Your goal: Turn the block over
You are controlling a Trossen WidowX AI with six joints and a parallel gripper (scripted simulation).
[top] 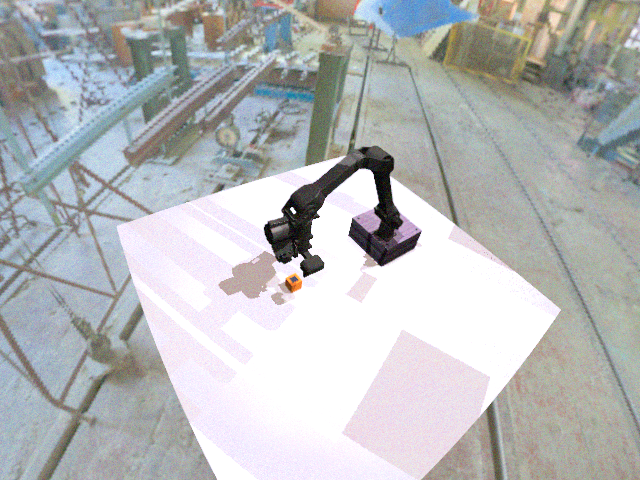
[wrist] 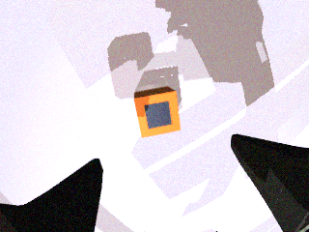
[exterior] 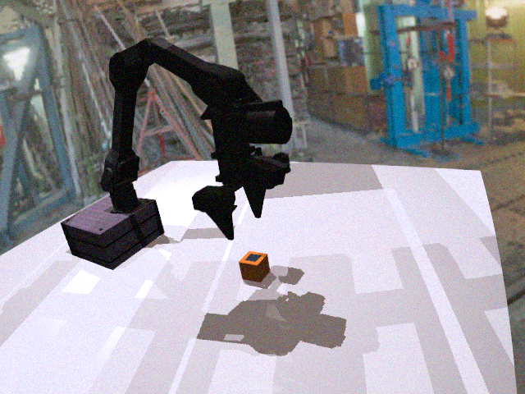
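Now: gripper tip 10 mm short of the orange block and 70 mm above it.
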